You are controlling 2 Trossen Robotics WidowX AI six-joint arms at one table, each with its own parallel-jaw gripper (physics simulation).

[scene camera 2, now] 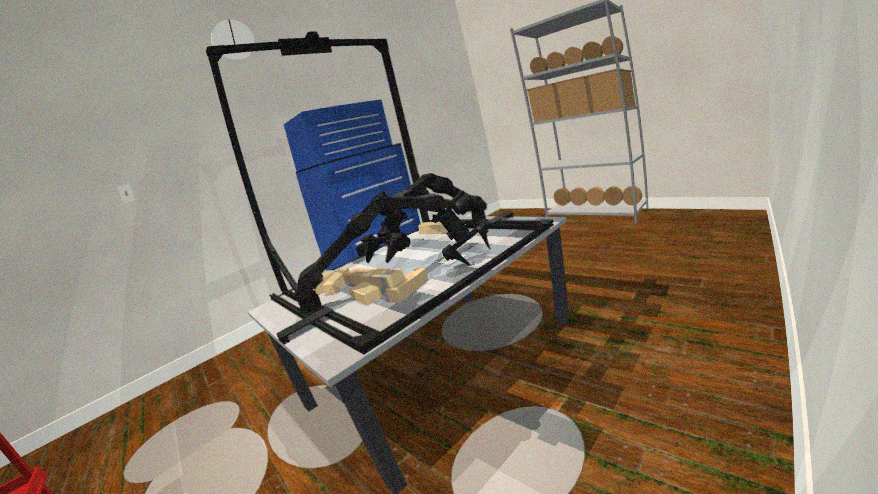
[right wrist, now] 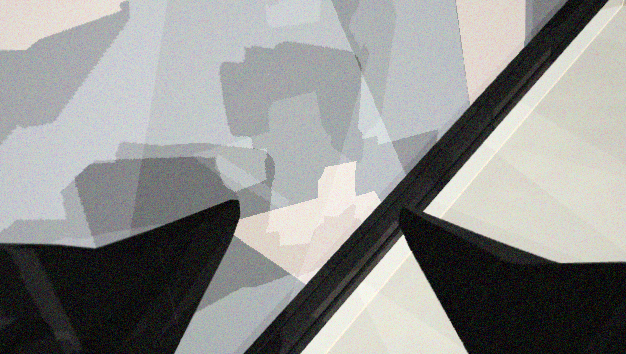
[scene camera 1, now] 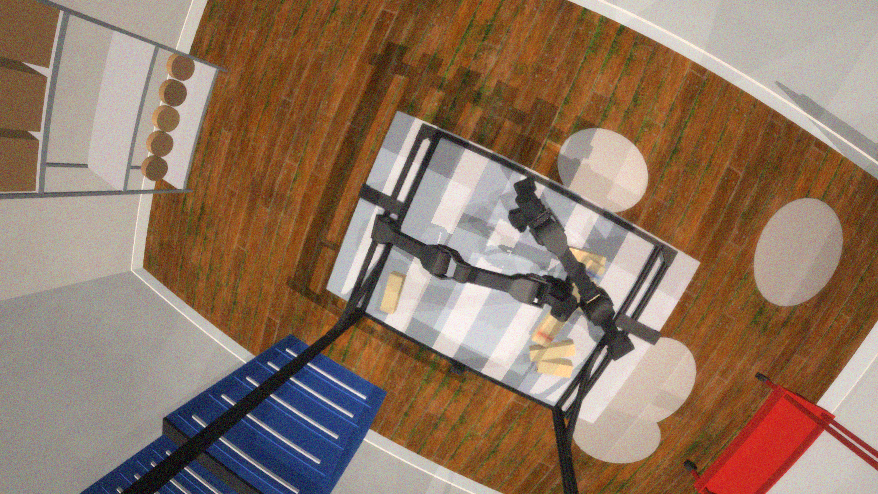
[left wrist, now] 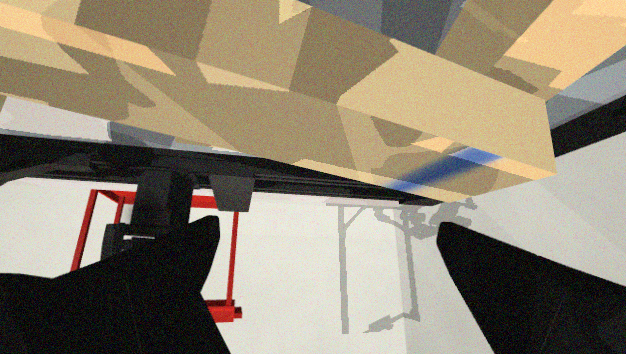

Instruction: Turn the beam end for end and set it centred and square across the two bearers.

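Seen in the pictures: left gripper, fingertip midpoint: [scene camera 2: 376, 262] [left wrist: 330, 229]; right gripper, fingertip midpoint: [scene camera 2: 479, 257] [right wrist: 321, 210]; left arm's base, origin of the base link: [scene camera 1: 388, 225]; right arm's base, origin of the base link: [scene camera 2: 311, 310] [scene camera 1: 614, 339] [left wrist: 168, 176].
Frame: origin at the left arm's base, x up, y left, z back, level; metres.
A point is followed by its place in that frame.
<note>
The long pale wooden beam [scene camera 1: 546, 328] {y -0.067, x 0.029, z -0.658 m} [left wrist: 280, 115] {y 0.096, x 0.051, z -0.668 m} lies at the right part of the table, with a red band near its lower end in scene camera 1 and a blue band near the other. My left arm and right arm hide its middle there. Wooden blocks lie under or close around it; which are the two bearers I cannot tell. My left gripper [scene camera 1: 567, 304] [scene camera 2: 379, 259] {y 0.120, x 0.090, z -0.685 m} [left wrist: 330, 229] {y 0.120, x 0.090, z -0.685 m} is open and empty, above the table close to the beam. My right gripper [scene camera 1: 514, 201] {y 0.302, x 0.002, z -0.385 m} [scene camera 2: 478, 254] {y 0.302, x 0.002, z -0.385 m} [right wrist: 321, 210] {y 0.302, x 0.002, z -0.385 m} is open and empty over the table, away from the beam.
Two blocks [scene camera 1: 550, 351] {y -0.138, x 0.025, z -0.718 m} [scene camera 1: 554, 368] {y -0.189, x 0.031, z -0.765 m} lie below the beam in scene camera 1. Another block [scene camera 1: 391, 292] {y -0.210, x 0.028, z -0.112 m} [scene camera 2: 432, 227] {y -0.195, x 0.015, z -0.136 m} lies apart near the far left. A black rail frame [right wrist: 360, 245] {y 0.366, x -0.011, z -0.380 m} borders the table. The arms cross over the beam.
</note>
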